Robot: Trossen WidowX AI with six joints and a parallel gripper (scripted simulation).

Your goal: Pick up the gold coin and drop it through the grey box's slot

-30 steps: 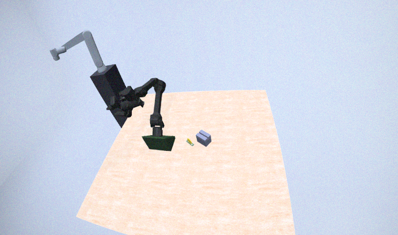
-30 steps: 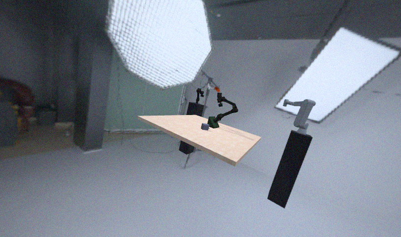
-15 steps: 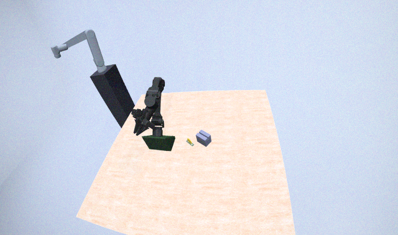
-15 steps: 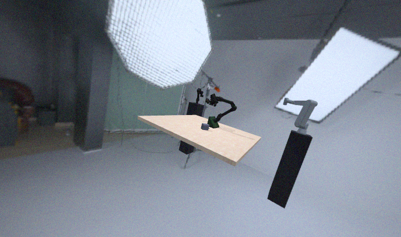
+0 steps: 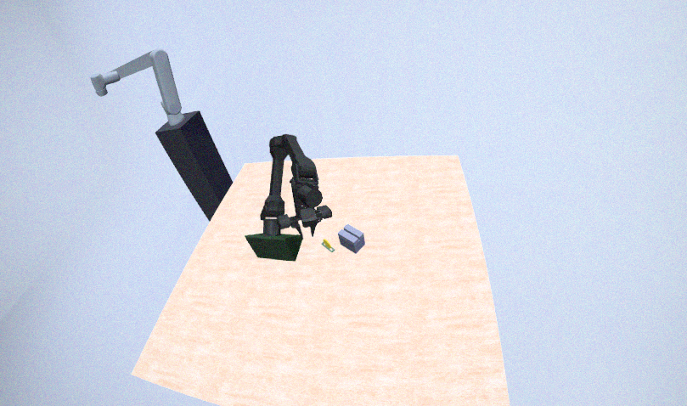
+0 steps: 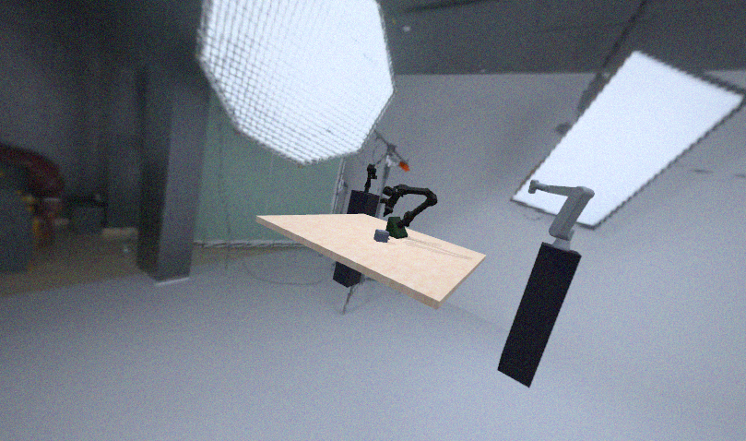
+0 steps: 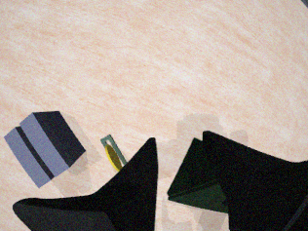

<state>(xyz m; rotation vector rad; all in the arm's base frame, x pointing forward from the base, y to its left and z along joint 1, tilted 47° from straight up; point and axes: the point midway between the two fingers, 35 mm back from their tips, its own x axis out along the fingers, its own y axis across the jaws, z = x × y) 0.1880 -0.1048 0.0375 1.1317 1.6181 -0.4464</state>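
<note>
Right now the coin is 13 cm below my gripper tip, 8 cm to the left of it and 3 cm ahead of it.
</note>
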